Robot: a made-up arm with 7 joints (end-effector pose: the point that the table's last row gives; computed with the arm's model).
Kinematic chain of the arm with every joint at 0, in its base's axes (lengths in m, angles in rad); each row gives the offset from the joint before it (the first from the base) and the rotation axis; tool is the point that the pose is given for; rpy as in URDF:
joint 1: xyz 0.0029 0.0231 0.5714 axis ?
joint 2: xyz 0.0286 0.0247 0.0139 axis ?
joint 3: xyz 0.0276 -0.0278 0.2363 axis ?
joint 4: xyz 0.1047 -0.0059 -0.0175 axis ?
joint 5: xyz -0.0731 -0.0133 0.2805 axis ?
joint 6: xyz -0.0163 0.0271 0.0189 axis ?
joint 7: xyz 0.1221 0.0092 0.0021 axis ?
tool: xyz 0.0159 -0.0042 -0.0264 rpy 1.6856 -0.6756 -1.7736
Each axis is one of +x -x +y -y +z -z.
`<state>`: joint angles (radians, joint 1 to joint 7).
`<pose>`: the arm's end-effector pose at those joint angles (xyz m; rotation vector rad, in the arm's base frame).
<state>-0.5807 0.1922 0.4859 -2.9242 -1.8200 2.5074 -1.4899</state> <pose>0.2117 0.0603 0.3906 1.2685 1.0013 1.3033</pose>
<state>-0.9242 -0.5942 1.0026 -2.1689 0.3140 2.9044 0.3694</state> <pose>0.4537 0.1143 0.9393 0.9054 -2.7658 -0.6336</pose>
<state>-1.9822 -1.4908 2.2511 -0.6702 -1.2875 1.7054 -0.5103</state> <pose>0.4754 0.4403 0.4393 -0.4013 -0.8496 1.8254</pose>
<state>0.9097 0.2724 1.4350 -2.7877 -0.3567 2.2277 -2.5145</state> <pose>-0.2632 0.2583 0.4642 -0.1216 -2.4953 -1.2924</pose>
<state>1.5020 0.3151 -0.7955 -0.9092 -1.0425 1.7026 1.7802</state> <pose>0.3235 0.4814 0.9858 -0.3491 2.5328 0.9219</pose>
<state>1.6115 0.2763 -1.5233 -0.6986 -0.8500 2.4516 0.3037</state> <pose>0.2606 0.3424 1.1372 -0.6710 2.7135 -0.8766</pose>
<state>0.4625 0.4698 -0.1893 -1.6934 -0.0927 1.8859 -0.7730</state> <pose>0.6306 0.2478 0.5653 1.0887 -0.7854 0.0357</pose>
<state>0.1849 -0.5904 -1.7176 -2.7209 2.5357 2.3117 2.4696</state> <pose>0.0729 -0.2515 0.4237 0.0066 -2.9247 0.1480</pose>
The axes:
joint 1: +z
joint 2: +y
joint 3: +z
joint 4: -y
joint 5: +z
joint 6: -y
joint 7: -z

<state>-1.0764 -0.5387 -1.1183 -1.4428 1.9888 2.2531 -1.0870</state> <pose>-0.4588 -0.1953 0.9667 0.0605 1.8678 -0.5222</pose>
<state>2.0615 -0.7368 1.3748 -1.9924 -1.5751 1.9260 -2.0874</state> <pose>-0.4557 -0.1485 0.7079 1.0251 0.5439 -1.9436</pose>
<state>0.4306 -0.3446 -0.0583 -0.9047 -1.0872 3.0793 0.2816</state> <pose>0.1053 0.1877 1.1826 -0.8852 1.9384 -0.9939</pose>
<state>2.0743 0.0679 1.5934 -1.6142 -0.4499 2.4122 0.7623</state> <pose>-0.4571 -0.2015 0.9387 2.2642 1.1382 0.5957</pose>
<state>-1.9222 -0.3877 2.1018 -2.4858 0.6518 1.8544 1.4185</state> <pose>0.4119 0.0013 0.4698 -1.4074 -1.2347 -1.4895</pose>
